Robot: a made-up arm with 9 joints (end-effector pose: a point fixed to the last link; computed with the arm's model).
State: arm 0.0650 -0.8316 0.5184 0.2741 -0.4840 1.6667 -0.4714 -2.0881 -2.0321
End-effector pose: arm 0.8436 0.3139 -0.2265 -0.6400 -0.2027 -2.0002
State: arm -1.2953 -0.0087 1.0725 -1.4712 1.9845 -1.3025 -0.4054 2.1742 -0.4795
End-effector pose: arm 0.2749 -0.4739 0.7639 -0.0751 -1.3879 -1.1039
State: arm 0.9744 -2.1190 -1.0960 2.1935 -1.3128 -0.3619 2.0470 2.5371 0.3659
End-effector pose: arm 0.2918 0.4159 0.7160 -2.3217 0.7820 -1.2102
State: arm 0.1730 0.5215 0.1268 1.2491 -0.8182 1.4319 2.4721 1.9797 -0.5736
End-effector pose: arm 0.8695 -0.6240 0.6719 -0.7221 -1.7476 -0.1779
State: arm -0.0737 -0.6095 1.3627 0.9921 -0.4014 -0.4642 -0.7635 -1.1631 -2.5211
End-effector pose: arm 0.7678 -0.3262 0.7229 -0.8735 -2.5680 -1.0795
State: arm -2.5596 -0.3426 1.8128 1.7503 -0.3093 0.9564 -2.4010 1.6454 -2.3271
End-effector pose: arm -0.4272 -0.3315 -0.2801 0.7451 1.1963 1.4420
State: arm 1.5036 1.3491 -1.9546 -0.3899 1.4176 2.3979 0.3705 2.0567 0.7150
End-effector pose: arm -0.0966 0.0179 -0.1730 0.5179 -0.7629 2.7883
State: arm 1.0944 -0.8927 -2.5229 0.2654 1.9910 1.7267 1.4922 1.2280 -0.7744
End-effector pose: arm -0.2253 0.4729 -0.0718 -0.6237 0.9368 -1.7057
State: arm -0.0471 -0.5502 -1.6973 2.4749 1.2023 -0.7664 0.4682 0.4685 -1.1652
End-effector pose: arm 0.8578 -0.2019 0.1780 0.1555 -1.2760 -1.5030
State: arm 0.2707 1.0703 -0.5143 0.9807 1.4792 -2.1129 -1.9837 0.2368 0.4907
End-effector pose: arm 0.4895 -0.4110 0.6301 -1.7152 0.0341 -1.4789
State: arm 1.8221 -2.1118 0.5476 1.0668 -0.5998 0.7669 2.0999 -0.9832 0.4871
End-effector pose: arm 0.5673 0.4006 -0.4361 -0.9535 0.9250 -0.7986
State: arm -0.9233 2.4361 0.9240 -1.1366 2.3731 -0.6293 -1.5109 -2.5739 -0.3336
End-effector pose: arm -0.5693 0.3102 -0.2239 0.2412 2.2863 -2.0938
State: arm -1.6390 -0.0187 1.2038 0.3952 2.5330 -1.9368 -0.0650 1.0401 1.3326
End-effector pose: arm 0.0881 0.1768 0.4831 -2.4173 0.2805 -0.7836
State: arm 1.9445 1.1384 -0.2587 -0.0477 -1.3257 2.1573 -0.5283 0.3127 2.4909
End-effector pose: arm 0.0650 -0.5695 -0.1025 -0.6042 0.4965 0.8707
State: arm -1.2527 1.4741 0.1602 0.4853 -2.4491 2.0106 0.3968 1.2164 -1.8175
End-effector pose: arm -0.8011 -0.3948 0.4799 0.6545 1.4859 -0.2303
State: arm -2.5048 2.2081 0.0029 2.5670 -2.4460 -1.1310 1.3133 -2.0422 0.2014
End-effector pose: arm 0.3841 -0.1201 -0.5079 -2.7201 -0.1879 1.3180
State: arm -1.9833 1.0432 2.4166 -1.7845 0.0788 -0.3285 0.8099 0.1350 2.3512
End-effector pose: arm -0.5490 -0.4117 -0.2078 2.1311 -0.1129 1.2749
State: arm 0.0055 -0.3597 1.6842 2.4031 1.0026 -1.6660 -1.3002 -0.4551 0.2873
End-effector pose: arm 0.3327 0.2855 0.7791 1.7077 -0.5491 2.5686
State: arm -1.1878 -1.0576 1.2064 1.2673 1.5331 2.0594 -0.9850 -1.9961 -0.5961
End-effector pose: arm -0.3976 0.0722 0.9970 1.9570 1.4442 1.7368
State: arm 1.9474 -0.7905 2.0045 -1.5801 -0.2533 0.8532 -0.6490 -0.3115 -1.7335
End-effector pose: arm -0.3137 0.7301 -0.7248 0.6370 1.2258 -0.3367
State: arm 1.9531 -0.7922 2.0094 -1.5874 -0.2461 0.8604 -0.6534 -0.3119 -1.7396
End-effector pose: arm -0.3165 0.7351 -0.7170 0.6407 1.2342 -0.3504
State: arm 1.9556 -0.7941 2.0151 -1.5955 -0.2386 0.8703 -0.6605 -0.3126 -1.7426
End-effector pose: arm -0.3166 0.7409 -0.7079 0.6464 1.2458 -0.3645
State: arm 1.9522 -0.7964 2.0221 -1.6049 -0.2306 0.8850 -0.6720 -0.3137 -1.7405
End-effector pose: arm -0.3121 0.7477 -0.6967 0.6555 1.2627 -0.3787
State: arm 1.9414 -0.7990 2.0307 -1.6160 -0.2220 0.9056 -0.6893 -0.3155 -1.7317
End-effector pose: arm -0.3016 0.7558 -0.6826 0.6694 1.2862 -0.3933
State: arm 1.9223 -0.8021 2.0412 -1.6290 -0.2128 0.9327 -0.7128 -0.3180 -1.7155
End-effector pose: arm -0.2844 0.7652 -0.6653 0.6886 1.3170 -0.4078
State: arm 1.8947 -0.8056 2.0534 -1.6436 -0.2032 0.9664 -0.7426 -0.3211 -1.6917
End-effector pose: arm -0.2604 0.7756 -0.6446 0.7134 1.3548 -0.4218
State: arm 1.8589 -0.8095 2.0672 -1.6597 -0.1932 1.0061 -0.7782 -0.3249 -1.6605
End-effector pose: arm -0.2301 0.7868 -0.6204 0.7438 1.3992 -0.4347
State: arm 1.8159 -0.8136 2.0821 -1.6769 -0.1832 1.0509 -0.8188 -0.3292 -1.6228
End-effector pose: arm -0.1942 0.7981 -0.5927 0.7794 1.4489 -0.4457
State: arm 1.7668 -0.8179 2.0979 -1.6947 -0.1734 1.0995 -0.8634 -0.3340 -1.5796
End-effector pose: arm -0.1540 0.8092 -0.5620 0.8195 1.5024 -0.4545
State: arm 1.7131 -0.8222 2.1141 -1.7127 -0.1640 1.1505 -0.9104 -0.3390 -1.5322
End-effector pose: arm -0.1111 0.8195 -0.5288 0.8627 1.5577 -0.4602
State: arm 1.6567 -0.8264 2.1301 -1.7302 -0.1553 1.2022 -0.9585 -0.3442 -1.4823
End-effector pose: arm -0.0672 0.8287 -0.4940 0.9079 1.6131 -0.4629
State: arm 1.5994 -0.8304 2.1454 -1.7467 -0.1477 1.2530 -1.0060 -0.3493 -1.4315
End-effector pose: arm -0.0240 0.8364 -0.4586 0.9533 1.6667 -0.4620
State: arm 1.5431 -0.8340 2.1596 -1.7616 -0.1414 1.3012 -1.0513 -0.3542 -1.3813
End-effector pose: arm 0.0167 0.8426 -0.4241 0.9971 1.7166 -0.4579
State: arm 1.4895 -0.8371 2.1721 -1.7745 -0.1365 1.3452 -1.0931 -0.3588 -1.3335
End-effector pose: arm 0.0539 0.8473 -0.3917 1.0380 1.7612 -0.4509
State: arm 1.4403 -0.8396 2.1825 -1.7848 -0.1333 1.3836 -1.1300 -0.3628 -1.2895
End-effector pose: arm 0.0863 0.8505 -0.3626 1.0743 1.7991 -0.4414
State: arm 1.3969 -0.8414 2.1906 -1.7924 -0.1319 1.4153 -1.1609 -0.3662 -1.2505
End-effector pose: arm 0.1132 0.8524 -0.3381 1.1046 1.8295 -0.4300
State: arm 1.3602 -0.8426 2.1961 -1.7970 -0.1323 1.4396 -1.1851 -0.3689 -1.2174
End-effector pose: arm 0.1343 0.8532 -0.3189 1.1281 1.8520 -0.4173
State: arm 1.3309 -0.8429 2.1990 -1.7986 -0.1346 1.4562 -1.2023 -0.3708 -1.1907
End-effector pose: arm 0.1497 0.8529 -0.3055 1.1440 1.8665 -0.4039
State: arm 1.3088 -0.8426 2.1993 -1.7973 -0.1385 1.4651 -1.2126 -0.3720 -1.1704
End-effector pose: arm 0.1599 0.8518 -0.2980 1.1526 1.8732 -0.3901
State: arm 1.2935 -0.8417 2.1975 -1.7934 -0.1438 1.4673 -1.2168 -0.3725 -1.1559
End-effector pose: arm 0.1656 0.8498 -0.2959 1.1546 1.8735 -0.3766
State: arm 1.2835 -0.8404 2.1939 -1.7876 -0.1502 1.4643 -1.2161 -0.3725 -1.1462
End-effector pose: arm 0.1677 0.8473 -0.2979 1.1512 1.8687 -0.3633
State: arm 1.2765 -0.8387 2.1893 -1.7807 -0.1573 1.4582 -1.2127 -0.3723 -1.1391
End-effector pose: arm 0.1680 0.8443 -0.3025 1.1446 1.8610 -0.3502
